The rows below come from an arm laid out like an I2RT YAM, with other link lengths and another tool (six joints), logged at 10 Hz.
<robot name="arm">
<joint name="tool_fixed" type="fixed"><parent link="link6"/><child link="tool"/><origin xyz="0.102 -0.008 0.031" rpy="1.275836 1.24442 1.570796"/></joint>
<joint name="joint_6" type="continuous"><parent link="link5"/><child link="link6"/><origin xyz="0.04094 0 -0.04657" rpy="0 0 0"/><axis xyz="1 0 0"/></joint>
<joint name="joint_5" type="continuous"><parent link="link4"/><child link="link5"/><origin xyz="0.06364 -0.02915 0.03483" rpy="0 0 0"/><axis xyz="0 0 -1"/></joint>
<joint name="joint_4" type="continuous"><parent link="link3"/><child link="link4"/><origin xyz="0.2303 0.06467 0.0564" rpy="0 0 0"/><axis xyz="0 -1 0"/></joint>
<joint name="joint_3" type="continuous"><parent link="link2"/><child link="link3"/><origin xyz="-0.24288 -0.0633 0" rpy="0 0 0"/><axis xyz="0 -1 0"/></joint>
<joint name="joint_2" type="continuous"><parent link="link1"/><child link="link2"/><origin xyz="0.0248 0.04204 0.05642" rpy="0 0 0"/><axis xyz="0 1 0"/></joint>
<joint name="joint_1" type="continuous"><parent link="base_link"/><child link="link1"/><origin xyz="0 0 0.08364" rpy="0 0 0"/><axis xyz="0 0 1"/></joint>
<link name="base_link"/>
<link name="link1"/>
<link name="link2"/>
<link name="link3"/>
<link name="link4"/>
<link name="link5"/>
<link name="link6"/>
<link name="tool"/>
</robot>
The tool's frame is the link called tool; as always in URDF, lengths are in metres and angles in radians. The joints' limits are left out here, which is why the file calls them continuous.
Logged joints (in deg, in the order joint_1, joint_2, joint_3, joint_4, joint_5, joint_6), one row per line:
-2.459, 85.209, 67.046, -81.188, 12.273, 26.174
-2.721, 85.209, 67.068, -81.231, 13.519, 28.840
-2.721, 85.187, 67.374, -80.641, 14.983, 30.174
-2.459, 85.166, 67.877, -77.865, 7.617, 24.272
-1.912, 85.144, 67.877, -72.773, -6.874, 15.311
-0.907, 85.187, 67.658, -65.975, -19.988, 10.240
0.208, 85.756, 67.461, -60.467, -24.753, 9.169
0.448, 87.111, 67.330, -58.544, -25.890, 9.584
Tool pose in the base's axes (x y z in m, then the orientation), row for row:
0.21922, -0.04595, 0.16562, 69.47, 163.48, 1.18
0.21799, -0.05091, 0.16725, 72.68, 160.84, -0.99
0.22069, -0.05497, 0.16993, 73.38, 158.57, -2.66
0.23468, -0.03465, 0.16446, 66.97, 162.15, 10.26
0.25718, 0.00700, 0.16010, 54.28, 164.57, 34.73
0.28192, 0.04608, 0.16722, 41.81, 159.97, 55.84
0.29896, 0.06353, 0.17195, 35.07, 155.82, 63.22
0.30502, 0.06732, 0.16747, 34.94, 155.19, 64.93
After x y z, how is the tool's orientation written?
As a rotation vector, in degrees.
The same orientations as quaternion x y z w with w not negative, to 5 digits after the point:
0.39101, 0.92013, 0.00664, 0.02066
0.41159, 0.91084, -0.00561, 0.03052
0.41948, 0.90648, -0.01521, 0.04583
0.38082, 0.92206, 0.05834, 0.03721
0.30700, 0.93078, 0.19643, 0.02848
0.23930, 0.91559, 0.31960, 0.04782
0.20364, 0.90478, 0.36709, 0.07172
0.20284, 0.90093, 0.37694, 0.07136

